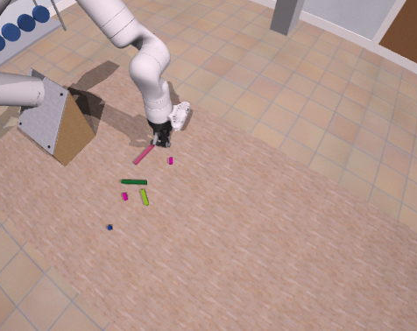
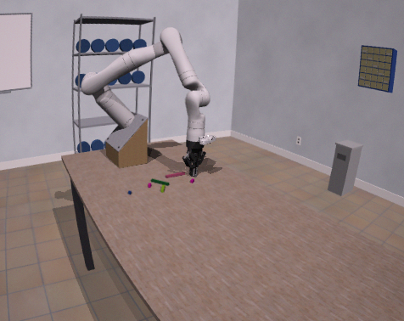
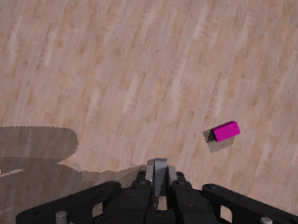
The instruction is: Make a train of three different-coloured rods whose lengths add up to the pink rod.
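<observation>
The blue rod is 310 mm to the right of my hand, 60 mm ahead of it and 20 mm below it. Also, from my hand: green rod (160 mm to the right, 20 mm below, 20 mm ahead); pink rod (70 mm to the right, 30 mm behind, 20 mm below); grey rod (20 mm below).
</observation>
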